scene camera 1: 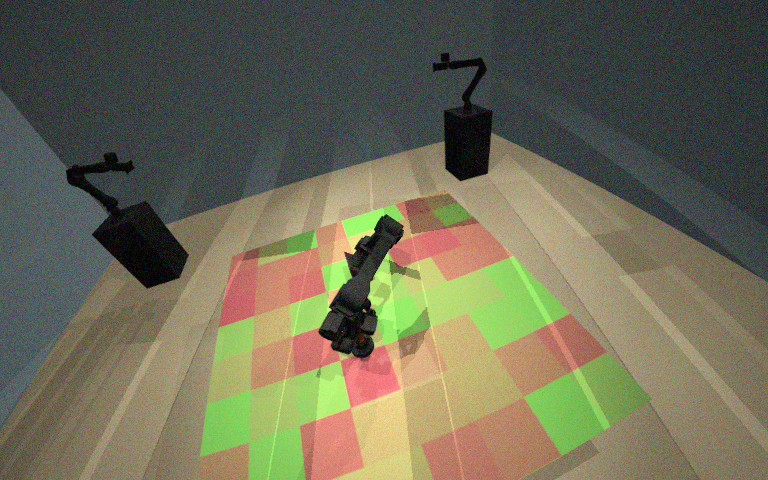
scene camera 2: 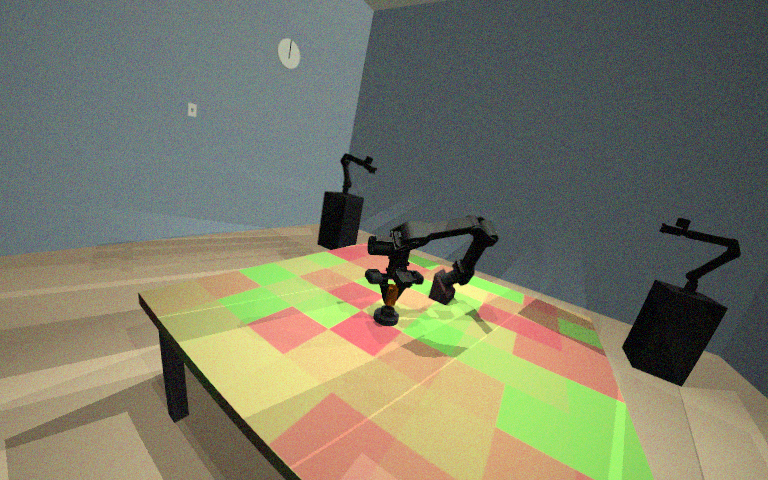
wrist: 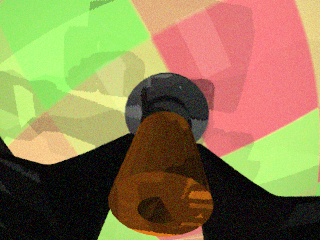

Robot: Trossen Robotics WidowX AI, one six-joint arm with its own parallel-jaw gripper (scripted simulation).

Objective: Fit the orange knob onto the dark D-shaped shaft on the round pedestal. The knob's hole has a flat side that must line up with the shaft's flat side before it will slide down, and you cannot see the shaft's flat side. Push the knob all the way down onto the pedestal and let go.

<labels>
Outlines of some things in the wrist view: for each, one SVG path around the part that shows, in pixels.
My gripper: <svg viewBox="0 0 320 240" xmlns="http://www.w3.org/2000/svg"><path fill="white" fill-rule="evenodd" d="M196 143L201 163L207 173L205 177L209 191L213 197L211 216L201 225L203 240L320 240L320 196L273 195L247 179L243 173L236 171L228 163L224 163L223 159L205 148L204 144ZM135 135L128 133L116 137L99 148L93 148L72 159L68 157L67 160L57 161L56 164L45 165L36 161L33 163L31 160L0 151L0 240L99 239L109 213L108 195Z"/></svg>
An orange knob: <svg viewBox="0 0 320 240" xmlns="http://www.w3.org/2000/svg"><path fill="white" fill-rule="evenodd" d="M156 112L148 116L141 123L135 139L129 145L127 155L125 155L123 160L124 163L121 164L115 183L112 185L111 193L108 195L108 207L111 209L112 215L120 223L123 223L124 227L131 228L135 232L141 232L147 236L185 235L185 233L195 231L196 228L203 225L208 220L208 217L211 216L213 197L211 191L209 191L207 177L205 177L207 173L205 173L203 163L200 160L199 148L197 148L195 137L193 137L187 120L173 112Z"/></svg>
</labels>
